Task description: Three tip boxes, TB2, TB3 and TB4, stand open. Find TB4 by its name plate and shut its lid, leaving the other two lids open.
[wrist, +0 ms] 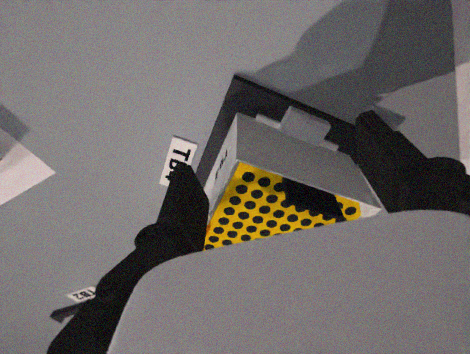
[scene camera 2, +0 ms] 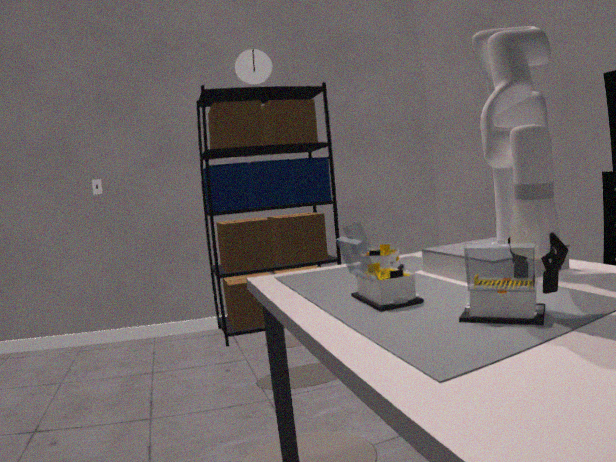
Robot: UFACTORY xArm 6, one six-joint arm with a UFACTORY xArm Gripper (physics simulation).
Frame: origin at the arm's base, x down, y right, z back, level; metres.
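Seen in the pictures: gripper, fingertip midpoint: (wrist: pixel 273 162) (scene camera 2: pixel 534 287).
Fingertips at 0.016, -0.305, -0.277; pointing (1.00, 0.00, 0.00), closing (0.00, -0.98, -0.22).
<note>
Offsets run from my fingertips to a thing's top centre, as dx, dy, dz. "*": to the spot under its first point. Level surfaces: height alone.
In the wrist view, TB4 (wrist: pixel 295 155) is a light box with a yellow, black-holed rack, beside its name plate {* +0.047, +0.069, +0.011} (wrist: pixel 175 155). Part of the TB2 plate {* +0.047, +0.298, -0.089} (wrist: pixel 81 294) shows at lower left. My gripper (wrist: pixel 273 162) (scene camera 2: pixel 536 285) is open and empty, its fingers on either side of TB4's latch end. The grey gripper body hides the rest of the box, and TB4's lid does not show there. In the scene view, a right-hand box {-0.017, +0.041, -0.041} (scene camera 2: pixel 502 304) has its clear lid {* -0.067, -0.004, -0.122} (scene camera 2: pixel 492 262) upright, one finger behind it. Two boxes {* +0.014, +0.241, -0.187} (scene camera 2: pixel 387 291) {* +0.010, +0.535, +0.014} (scene camera 2: pixel 394 259) stand open at left. Their plates are unreadable.
The boxes stand on a grey mat {dx +0.049} (scene camera 2: pixel 400 340) on a white table {dx +0.052} (scene camera 2: pixel 525 400). The robot's base block (scene camera 2: pixel 445 262) is behind the mat. A black shelf rack (scene camera 2: pixel 265 93) stands beyond the table. Arm shadows fall around TB4.
</note>
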